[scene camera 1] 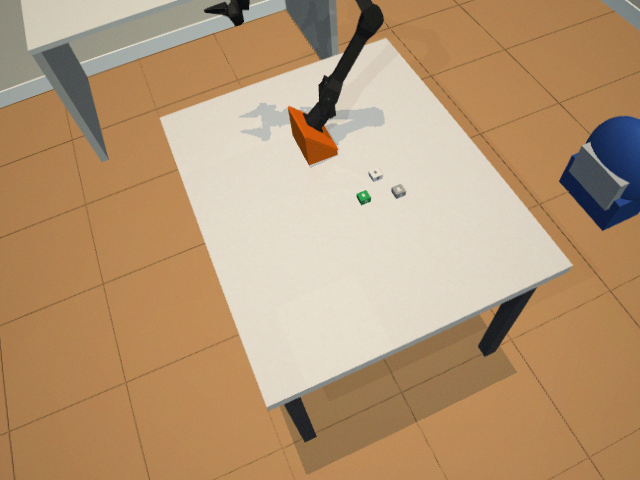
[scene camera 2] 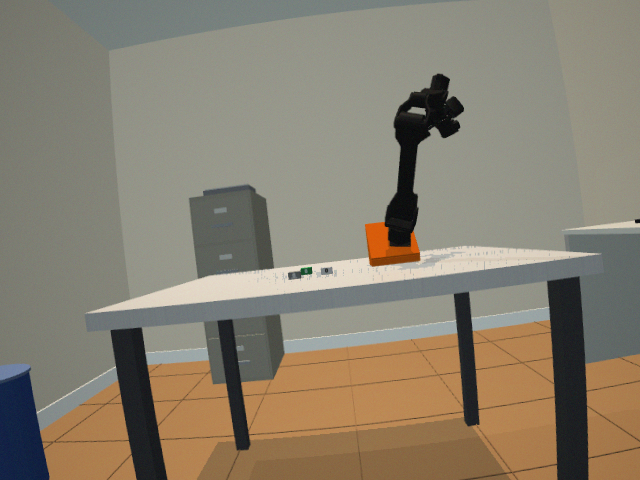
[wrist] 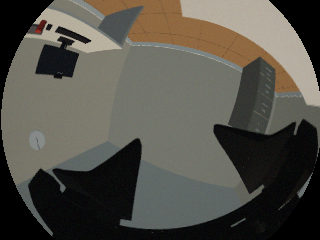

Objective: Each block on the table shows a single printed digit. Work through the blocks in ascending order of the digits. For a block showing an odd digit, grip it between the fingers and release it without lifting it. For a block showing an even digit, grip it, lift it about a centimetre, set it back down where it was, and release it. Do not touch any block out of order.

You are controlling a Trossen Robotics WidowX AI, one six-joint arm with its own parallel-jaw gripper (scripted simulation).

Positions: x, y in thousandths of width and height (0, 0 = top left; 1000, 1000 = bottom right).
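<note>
Open and holding nothing, the gripper (scene camera 2: 687, 266) can also be seen by the wrist camera, where the gripper is at (wrist: 558, 565).
</note>
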